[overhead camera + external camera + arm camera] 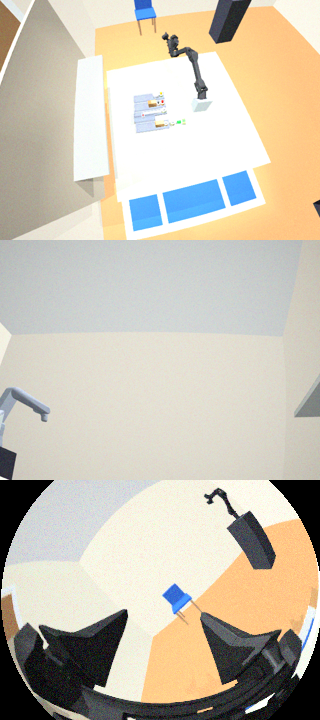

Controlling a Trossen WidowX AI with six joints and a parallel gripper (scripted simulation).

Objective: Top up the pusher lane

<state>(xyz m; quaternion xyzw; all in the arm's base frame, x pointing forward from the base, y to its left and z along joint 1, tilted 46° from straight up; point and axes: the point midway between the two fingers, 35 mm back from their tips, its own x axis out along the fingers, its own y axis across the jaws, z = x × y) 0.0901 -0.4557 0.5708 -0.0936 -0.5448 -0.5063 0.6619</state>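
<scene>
Right now the red mark is 45 cm ahead of my gripper tip, 74 cm to the left of it and 16 cm below it.
</scene>
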